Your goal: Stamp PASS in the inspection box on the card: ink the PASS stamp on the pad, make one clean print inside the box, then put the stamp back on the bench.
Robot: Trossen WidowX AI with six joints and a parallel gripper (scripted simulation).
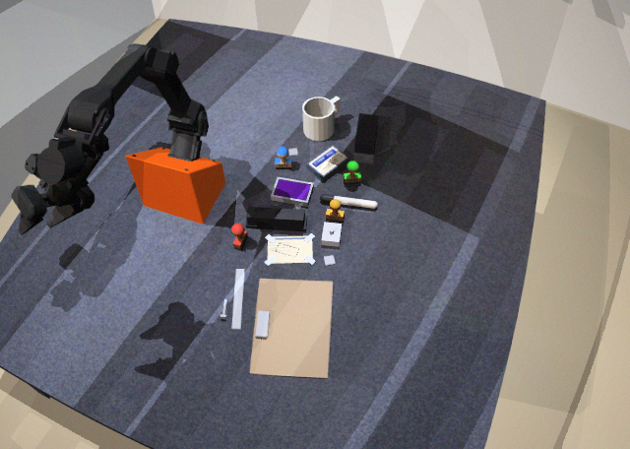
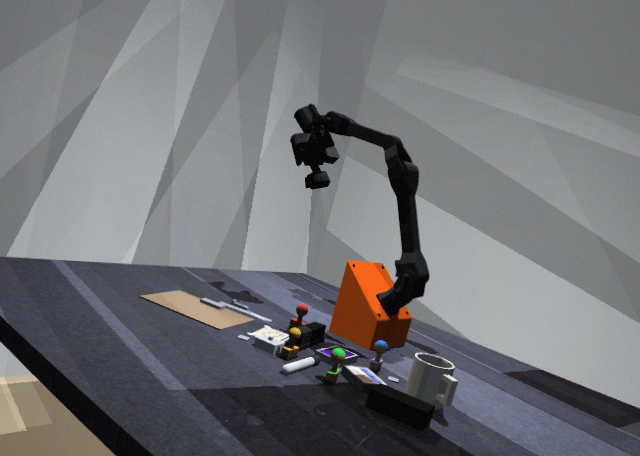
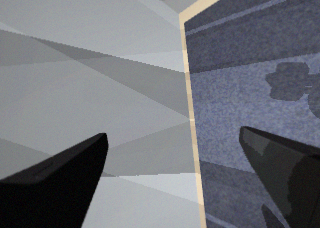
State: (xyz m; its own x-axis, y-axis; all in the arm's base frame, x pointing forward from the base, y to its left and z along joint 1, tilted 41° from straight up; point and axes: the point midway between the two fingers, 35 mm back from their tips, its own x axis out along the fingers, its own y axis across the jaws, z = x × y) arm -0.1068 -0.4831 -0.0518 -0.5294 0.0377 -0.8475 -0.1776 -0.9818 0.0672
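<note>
My gripper tip is now 510 mm to the right of the green-knobbed stamp, 490 mm short of it and 350 mm above it. From my gripper tip the other things lie so: red-knobbed stamp (350 mm below, 280 mm to the left, 280 mm ahead); then black box (350 mm to the left, 350 mm below, 340 mm ahead); then card (390 mm ahead, 370 mm below, 290 mm to the left).
</note>
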